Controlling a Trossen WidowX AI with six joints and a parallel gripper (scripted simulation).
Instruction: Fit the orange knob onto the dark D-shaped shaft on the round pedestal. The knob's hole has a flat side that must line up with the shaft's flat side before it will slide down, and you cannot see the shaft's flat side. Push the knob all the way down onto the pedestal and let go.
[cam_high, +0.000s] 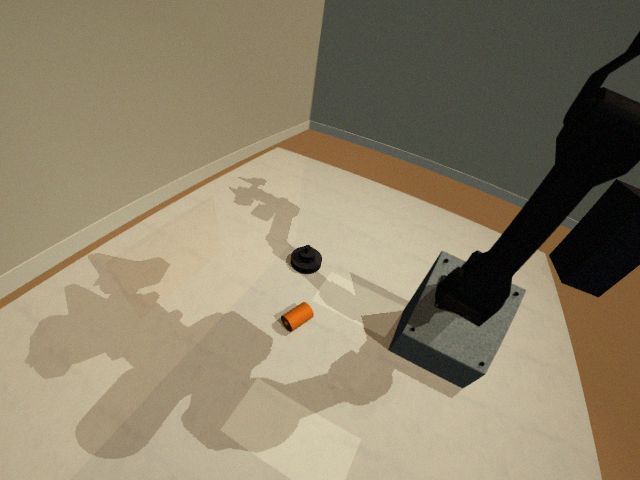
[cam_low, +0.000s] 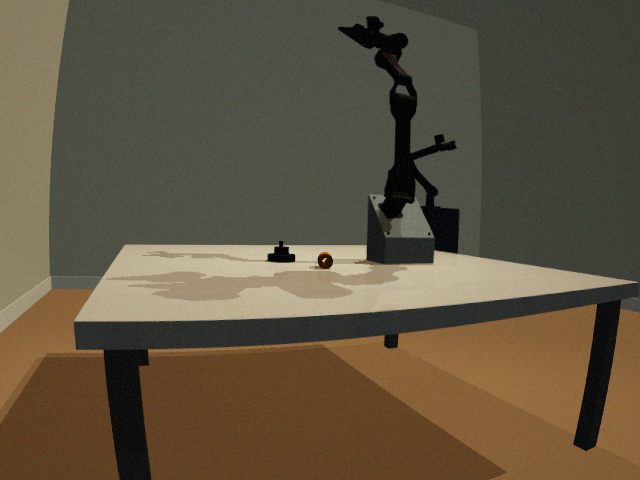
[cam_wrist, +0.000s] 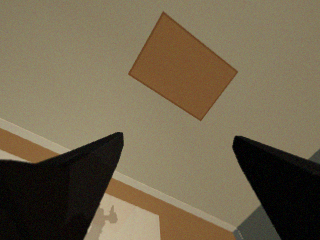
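The orange knob is 770 mm below my gripper tip, 200 mm to the left of it and 150 mm ahead of it. Also, from my gripper tip: pedestal: 760 mm below, 200 mm ahead, 30 mm to the left.
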